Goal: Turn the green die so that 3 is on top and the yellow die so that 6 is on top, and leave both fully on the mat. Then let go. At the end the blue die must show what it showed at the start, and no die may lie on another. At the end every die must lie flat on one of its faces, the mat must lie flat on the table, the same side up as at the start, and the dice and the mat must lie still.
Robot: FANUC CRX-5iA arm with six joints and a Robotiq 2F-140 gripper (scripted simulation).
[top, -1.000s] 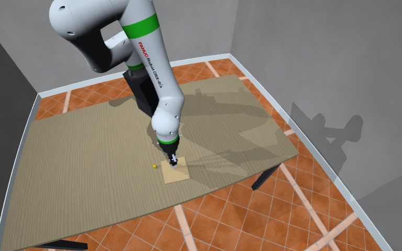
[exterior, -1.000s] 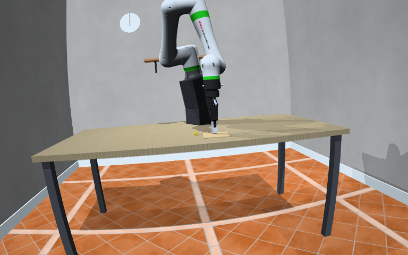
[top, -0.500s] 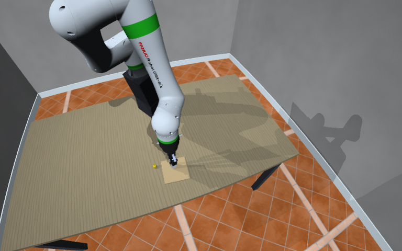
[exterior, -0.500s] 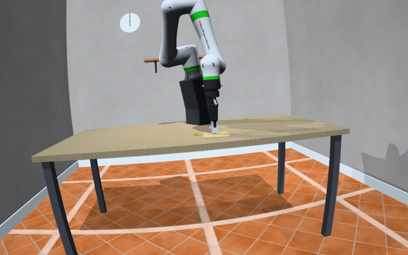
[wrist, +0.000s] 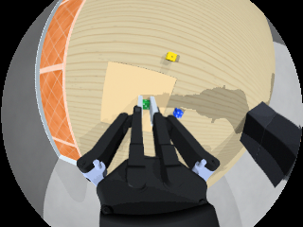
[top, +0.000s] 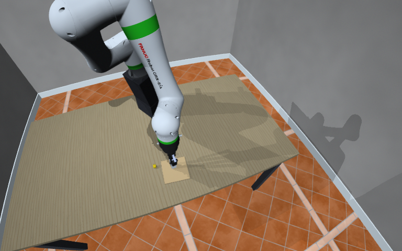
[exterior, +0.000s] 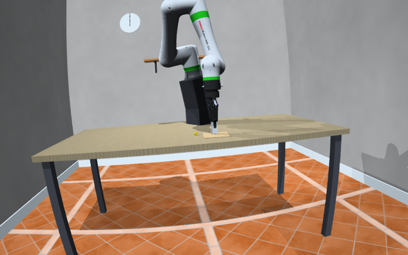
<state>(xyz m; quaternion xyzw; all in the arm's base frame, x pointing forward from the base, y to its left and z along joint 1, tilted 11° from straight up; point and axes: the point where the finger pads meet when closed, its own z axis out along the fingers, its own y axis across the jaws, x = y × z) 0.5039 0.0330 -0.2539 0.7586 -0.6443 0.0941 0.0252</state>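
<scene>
My gripper is now 3 cm above the green die. From my hand the other things lie so: tan mat 4 cm below, 2 cm ahead; blue die 8 cm behind, 3 cm below, 1 cm to the left; yellow die 10 cm to the right, 3 cm below, 2 cm behind.
</scene>
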